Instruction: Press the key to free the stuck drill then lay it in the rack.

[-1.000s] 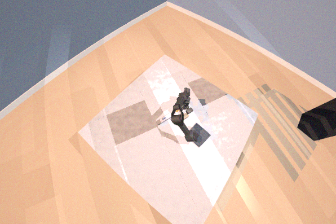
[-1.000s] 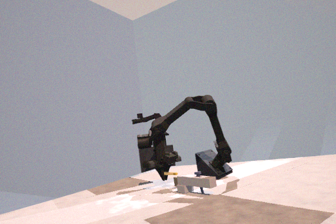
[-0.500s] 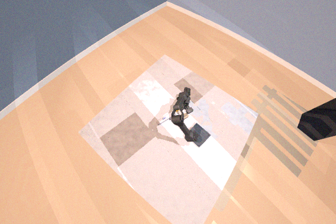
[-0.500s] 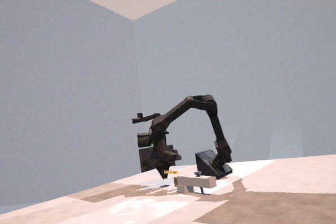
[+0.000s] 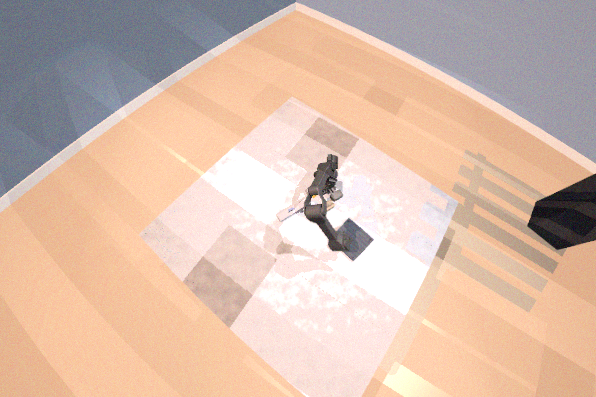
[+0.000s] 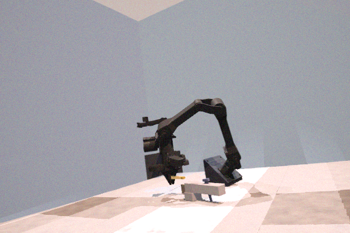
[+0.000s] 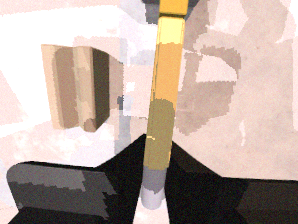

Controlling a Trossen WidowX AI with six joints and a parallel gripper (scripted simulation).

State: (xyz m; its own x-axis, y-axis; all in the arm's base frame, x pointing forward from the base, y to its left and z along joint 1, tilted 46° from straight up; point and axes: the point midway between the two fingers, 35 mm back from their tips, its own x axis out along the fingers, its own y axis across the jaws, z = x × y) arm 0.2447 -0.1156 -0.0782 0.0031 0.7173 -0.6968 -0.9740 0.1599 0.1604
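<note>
Now: the brown block 60 mm behind my gripper tip, 50 mm to the left of it and 30 mm below it. Also, from my gripper tip: pale block 190 mm to the left, 50 mm ahead, 10 mm below; then purple key 220 mm to the left, 50 mm ahead; then yellow drill 40 mm to the left, 30 mm above, 10 mm ahead.
</note>
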